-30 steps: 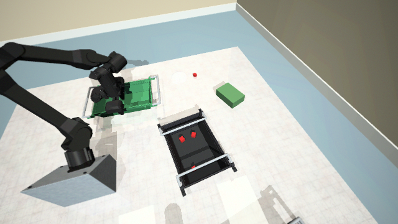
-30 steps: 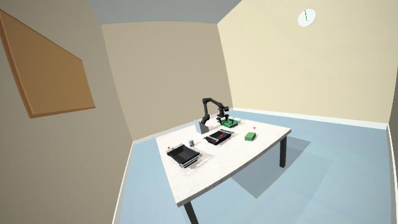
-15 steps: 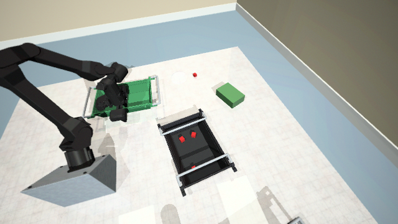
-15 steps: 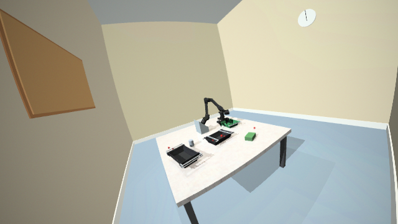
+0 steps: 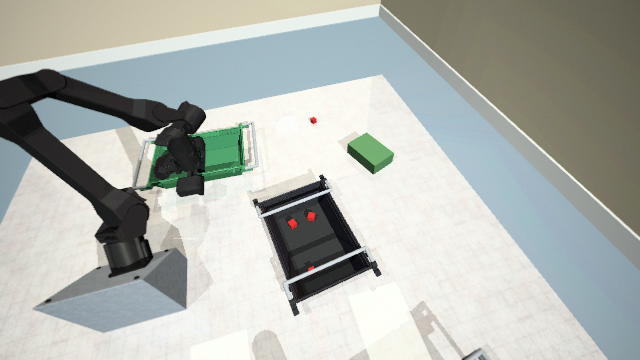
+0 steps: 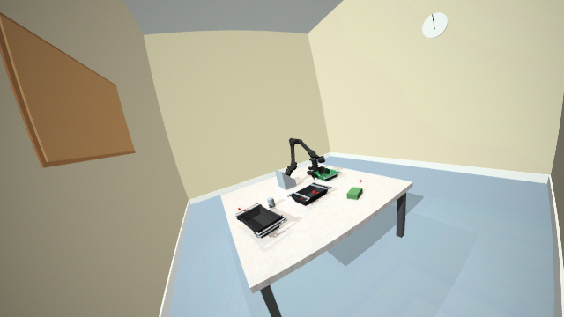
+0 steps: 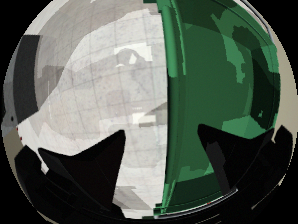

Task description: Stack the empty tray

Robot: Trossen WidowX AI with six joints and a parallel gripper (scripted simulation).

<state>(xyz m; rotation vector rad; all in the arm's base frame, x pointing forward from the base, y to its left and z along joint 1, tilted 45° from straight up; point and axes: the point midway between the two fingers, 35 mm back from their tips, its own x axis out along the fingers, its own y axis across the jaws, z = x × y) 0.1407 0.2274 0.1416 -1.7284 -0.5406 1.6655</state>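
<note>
My gripper tip is now 10 mm short of the green tray, 90 mm to the right of it and 30 mm below it. Round my gripper tip: small red marker: 400 mm ahead, 140 mm to the left; then grey cylinder: 80 mm ahead, 570 mm to the right, 20 mm above; then dark green block: 500 mm ahead, 90 mm to the right, 10 mm above.
</note>
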